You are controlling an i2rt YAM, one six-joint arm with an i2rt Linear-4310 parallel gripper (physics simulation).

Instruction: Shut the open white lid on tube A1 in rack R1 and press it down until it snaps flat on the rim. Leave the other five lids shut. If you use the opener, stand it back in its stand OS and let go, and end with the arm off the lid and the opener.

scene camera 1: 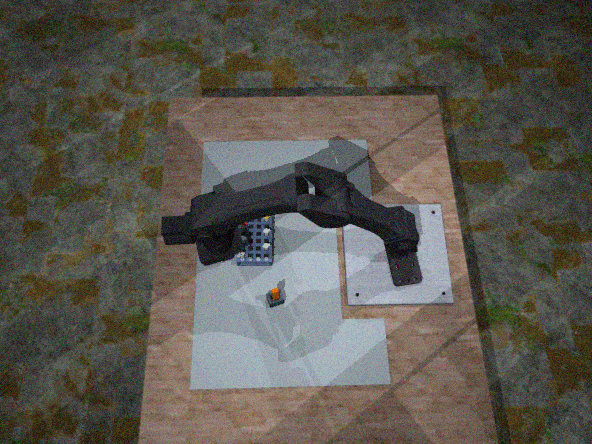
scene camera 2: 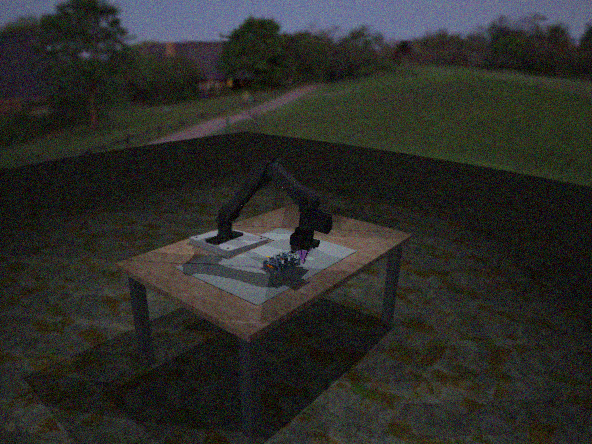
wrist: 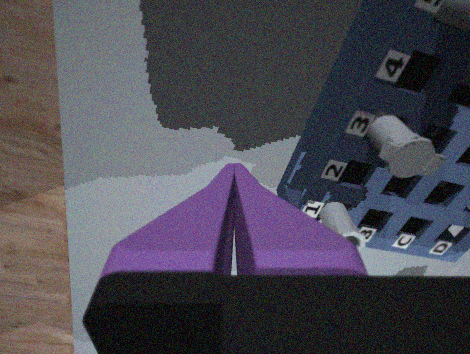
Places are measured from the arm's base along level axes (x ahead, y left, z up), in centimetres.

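Pixels of known places: gripper, fingertip midpoint: [scene camera 1: 226, 258] [scene camera 2: 303, 263] [wrist: 234, 176]; arm's base, origin of the base link: [scene camera 1: 398, 245] [scene camera 2: 224, 238].
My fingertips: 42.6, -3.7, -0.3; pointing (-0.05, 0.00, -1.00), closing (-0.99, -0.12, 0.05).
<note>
For each thing: its top centre in the pictures, then the offset to it from my fingertips, as dx, dy, dz. "pt": a spot on its surface instead. Level surfaces: height alone.
- blue rack R1, middle of its top: [scene camera 1: 254, 230] [scene camera 2: 281, 251] -7.7, -4.2, +4.7
- Tube A1, surface spot: [wrist: 339, 218] pt -3.9, +0.0, +2.2
- second tube, middle of its top: [wrist: 413, 160] -4.7, -3.3, +3.1
- orange opener, middle of its top: [scene camera 1: 274, 290] -10.3, +11.9, +6.8
- red lid, middle of its top: [scene camera 1: 245, 223] -6.0, -7.0, +3.1
- yellow lid, middle of its top: [scene camera 1: 266, 216] -11.3, -8.1, +3.1
- wooden table, its level: dz -2.0
- mat, its level: dz -1.7
The blue rack R1 [scene camera 1: 255, 263] [wrist: 325, 125] stands on the grey mat, partly under the arm in scene camera 1. Tube A1 [wrist: 339, 218] stands at the rack's corner beside the label 1. Its rim end shows at the edge of my right finger; its open lid is not clearly visible. A second tube [wrist: 397, 145] with a white lid stands near the label 3. My gripper [wrist: 234, 176] [scene camera 2: 303, 260] is shut and empty, its purple tips beside the rack's corner. The orange opener [scene camera 1: 275, 293] stands in its dark stand OS [scene camera 1: 276, 301].
Two white lids [scene camera 1: 267, 231] [scene camera 1: 266, 245] show on the rack's right side. A red lid [scene camera 1: 245, 223] and a yellow lid [scene camera 1: 266, 218] are near the arm. The arm's base plate [scene camera 1: 400, 295] lies at the right. The wooden table [wrist: 30, 225] borders the mat [wrist: 110, 210].
</note>
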